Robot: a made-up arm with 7 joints.
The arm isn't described. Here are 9 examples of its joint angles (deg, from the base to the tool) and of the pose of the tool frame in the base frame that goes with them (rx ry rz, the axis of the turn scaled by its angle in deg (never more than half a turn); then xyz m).
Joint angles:
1: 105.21 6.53 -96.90 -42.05 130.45 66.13 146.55
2: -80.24 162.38 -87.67 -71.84 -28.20 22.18 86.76
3: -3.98 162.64 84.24 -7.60 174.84 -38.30 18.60
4: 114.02 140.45 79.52 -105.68 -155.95 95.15 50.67
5: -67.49 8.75 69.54 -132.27 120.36 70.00 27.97
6: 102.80 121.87 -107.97 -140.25 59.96 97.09 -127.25
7: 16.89 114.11 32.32 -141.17 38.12 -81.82 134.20
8: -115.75 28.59 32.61 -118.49 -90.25 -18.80 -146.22
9: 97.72 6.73 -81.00 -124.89 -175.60 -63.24 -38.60
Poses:
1: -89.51 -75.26 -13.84 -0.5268 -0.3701 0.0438
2: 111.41 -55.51 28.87 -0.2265 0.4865 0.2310
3: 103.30 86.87 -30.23 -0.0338 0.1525 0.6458
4: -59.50 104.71 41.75 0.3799 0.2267 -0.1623
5: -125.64 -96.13 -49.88 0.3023 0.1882 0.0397
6: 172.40 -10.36 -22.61 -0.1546 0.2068 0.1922
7: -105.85 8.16 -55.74 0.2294 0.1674 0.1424
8: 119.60 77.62 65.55 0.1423 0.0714 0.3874
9: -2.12 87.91 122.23 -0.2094 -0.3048 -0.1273
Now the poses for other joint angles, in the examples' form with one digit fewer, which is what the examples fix.
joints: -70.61 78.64 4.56 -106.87 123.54 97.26 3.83
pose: -25.5 -47.5 -61.8 0.255 0.216 0.325
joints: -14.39 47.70 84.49 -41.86 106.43 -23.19 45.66
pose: 43.2 78.8 -79.3 0.131 0.580 -0.252
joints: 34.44 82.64 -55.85 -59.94 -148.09 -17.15 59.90
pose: -16.5 56.3 -150.3 -0.133 0.527 -0.284
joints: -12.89 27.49 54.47 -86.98 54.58 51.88 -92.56
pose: 42.8 -67.8 -29.0 0.264 0.408 -0.233
